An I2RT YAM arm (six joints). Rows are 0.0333 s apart.
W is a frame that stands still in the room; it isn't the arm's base.
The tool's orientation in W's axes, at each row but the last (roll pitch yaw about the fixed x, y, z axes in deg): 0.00, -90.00, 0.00; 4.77, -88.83, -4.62; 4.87, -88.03, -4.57; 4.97, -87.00, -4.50; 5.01, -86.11, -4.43; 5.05, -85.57, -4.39; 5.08, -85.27, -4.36; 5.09, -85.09, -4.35; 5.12, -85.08, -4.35; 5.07, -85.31, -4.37; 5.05, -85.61, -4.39; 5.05, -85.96, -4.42; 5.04, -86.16, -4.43
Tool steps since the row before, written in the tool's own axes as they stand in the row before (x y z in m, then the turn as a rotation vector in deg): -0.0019, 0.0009, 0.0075, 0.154, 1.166, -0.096; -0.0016, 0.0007, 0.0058, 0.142, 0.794, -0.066; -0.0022, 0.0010, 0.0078, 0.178, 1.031, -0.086; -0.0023, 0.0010, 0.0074, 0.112, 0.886, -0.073; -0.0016, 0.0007, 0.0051, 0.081, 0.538, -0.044; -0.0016, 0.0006, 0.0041, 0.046, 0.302, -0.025; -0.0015, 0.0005, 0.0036, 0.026, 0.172, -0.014; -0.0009, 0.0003, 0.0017, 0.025, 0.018, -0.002; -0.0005, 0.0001, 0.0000, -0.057, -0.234, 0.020; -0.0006, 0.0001, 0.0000, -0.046, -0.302, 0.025; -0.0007, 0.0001, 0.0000, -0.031, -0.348, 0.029; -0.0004, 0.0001, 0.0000, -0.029, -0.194, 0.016; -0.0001, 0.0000, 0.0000, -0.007, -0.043, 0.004
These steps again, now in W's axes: -0.0075, 0.0009, -0.0019, 0.096, 1.166, 0.154; -0.0058, 0.0007, -0.0015, 0.067, 0.794, 0.142; -0.0079, 0.0010, -0.0019, 0.087, 1.031, 0.178; -0.0075, 0.0009, -0.0019, 0.072, 0.886, 0.112; -0.0052, 0.0007, -0.0012, 0.044, 0.538, 0.081; -0.0042, 0.0006, -0.0013, 0.025, 0.302, 0.046; -0.0037, 0.0005, -0.0012, 0.014, 0.172, 0.026; -0.0018, 0.0003, -0.0007, 0.004, 0.018, 0.025; 0.0000, 0.0001, -0.0005, -0.022, -0.234, -0.057; -0.0001, 0.0001, -0.0006, -0.025, -0.302, -0.046; -0.0001, 0.0001, -0.0007, -0.027, -0.348, -0.031; 0.0000, 0.0001, -0.0004, -0.016, -0.194, -0.029; 0.0000, 0.0000, -0.0001, -0.004, -0.043, -0.007
